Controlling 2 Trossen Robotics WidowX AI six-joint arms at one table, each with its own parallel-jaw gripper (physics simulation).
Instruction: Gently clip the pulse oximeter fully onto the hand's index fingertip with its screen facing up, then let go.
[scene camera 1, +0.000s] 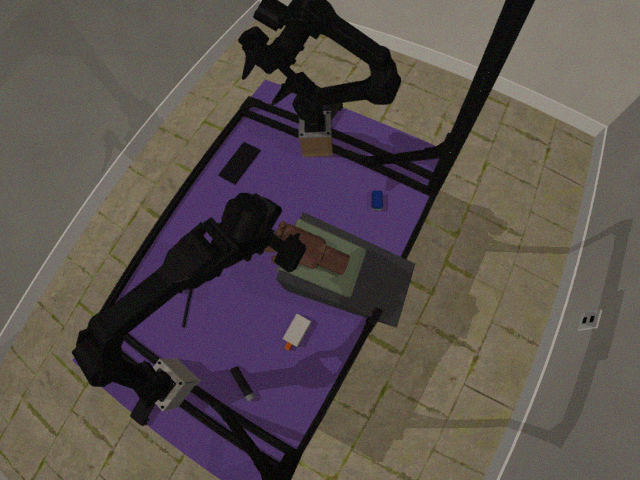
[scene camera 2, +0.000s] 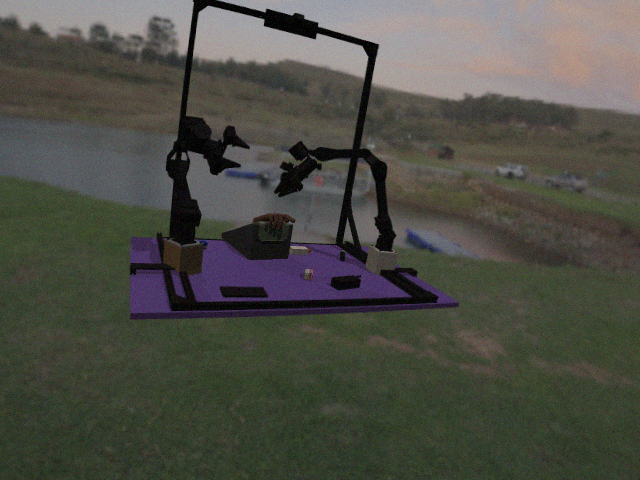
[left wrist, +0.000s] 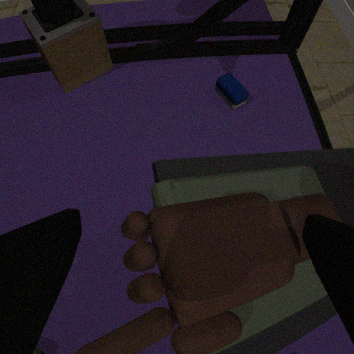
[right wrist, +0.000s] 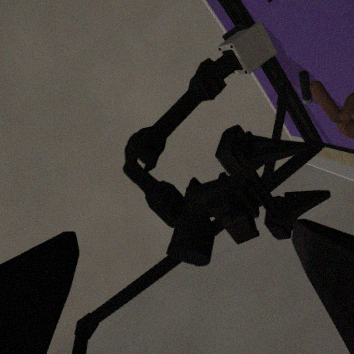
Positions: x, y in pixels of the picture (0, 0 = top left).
Labels:
my left gripper: open, holds nothing
my right gripper: open, holds nothing
a blue pulse oximeter (left wrist: 227, 86): on the table

